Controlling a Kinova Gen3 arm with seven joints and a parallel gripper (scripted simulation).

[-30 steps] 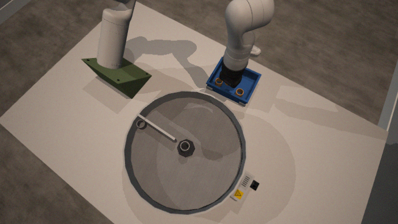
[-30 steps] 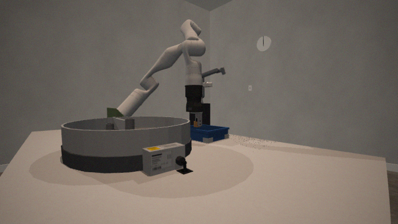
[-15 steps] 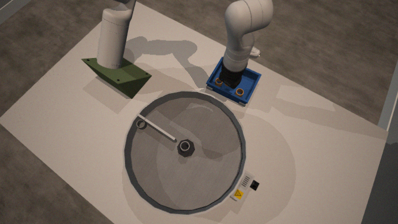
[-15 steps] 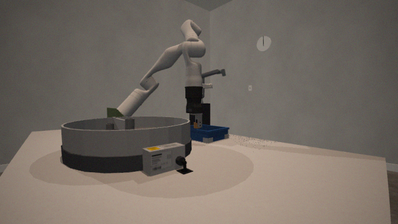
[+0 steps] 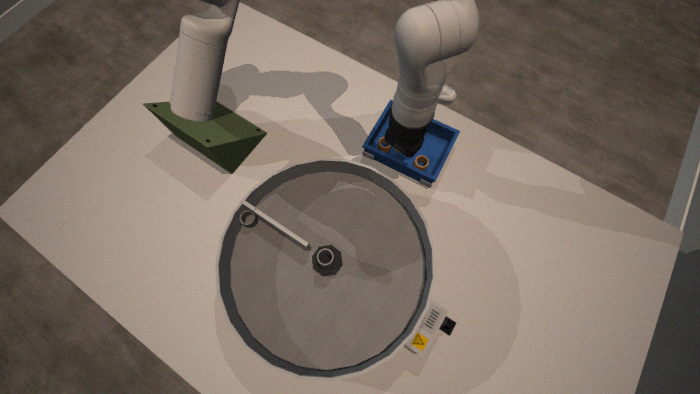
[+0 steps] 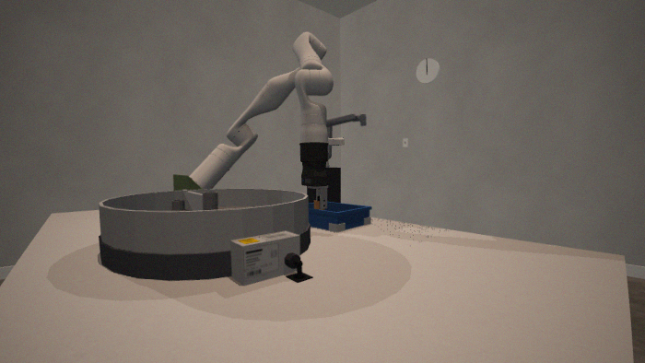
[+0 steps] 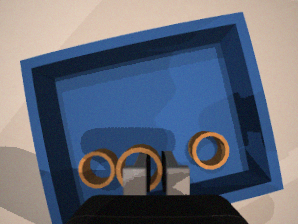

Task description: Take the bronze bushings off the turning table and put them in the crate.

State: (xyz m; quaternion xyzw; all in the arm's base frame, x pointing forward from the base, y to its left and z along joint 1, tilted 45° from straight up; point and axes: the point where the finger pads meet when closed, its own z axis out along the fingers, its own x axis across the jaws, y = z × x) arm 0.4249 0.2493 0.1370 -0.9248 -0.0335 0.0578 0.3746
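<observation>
The blue crate lies 10 mm behind my hand, 30 mm to the left of it and 40 mm below it. Also, from my hand: round turning table (40 mm ahead, 310 mm to the right, 10 mm below).
</observation>
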